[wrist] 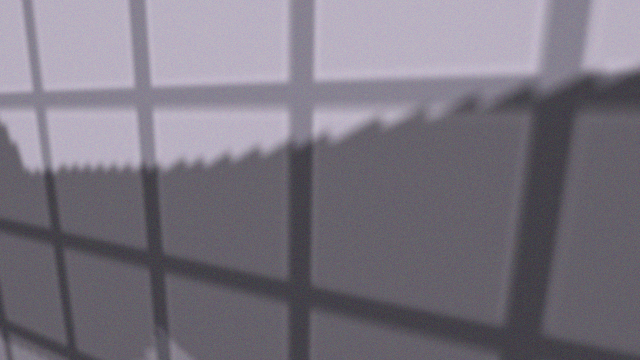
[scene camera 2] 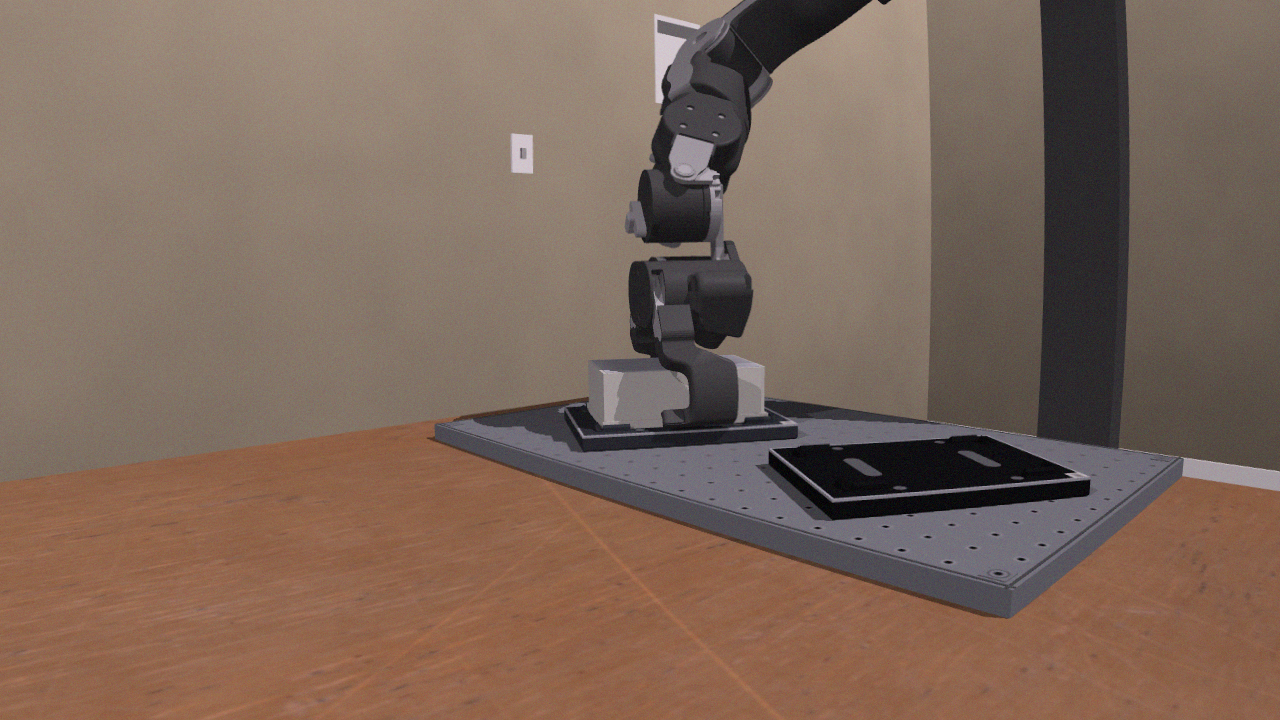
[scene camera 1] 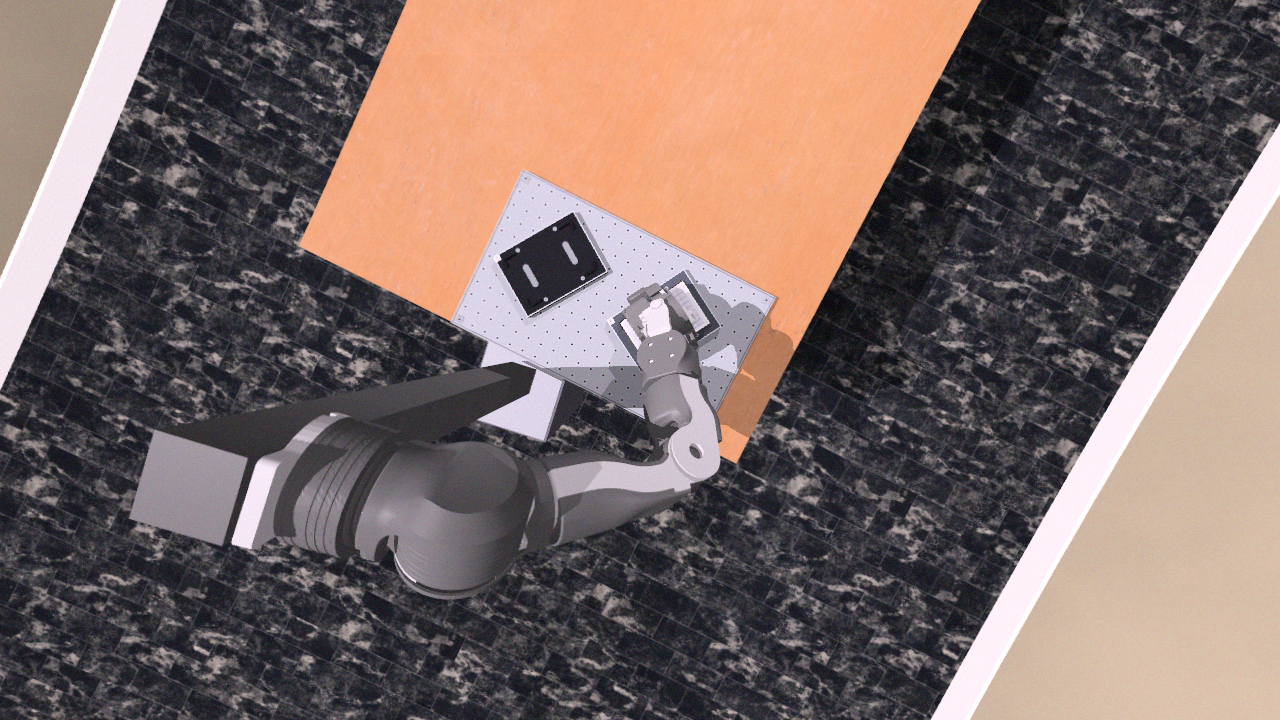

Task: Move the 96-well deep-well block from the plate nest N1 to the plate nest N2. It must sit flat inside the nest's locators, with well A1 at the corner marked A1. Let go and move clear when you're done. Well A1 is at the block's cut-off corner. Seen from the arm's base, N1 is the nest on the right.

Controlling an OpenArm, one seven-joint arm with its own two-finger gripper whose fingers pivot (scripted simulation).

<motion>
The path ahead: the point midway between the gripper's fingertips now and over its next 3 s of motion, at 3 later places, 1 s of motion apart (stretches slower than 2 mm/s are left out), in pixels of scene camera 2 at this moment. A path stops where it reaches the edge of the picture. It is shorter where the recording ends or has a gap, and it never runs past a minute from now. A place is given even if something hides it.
The gripper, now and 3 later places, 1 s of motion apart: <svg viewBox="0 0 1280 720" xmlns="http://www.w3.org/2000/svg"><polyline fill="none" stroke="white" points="678,410 671,409 670,371 666,293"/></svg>
</motion>
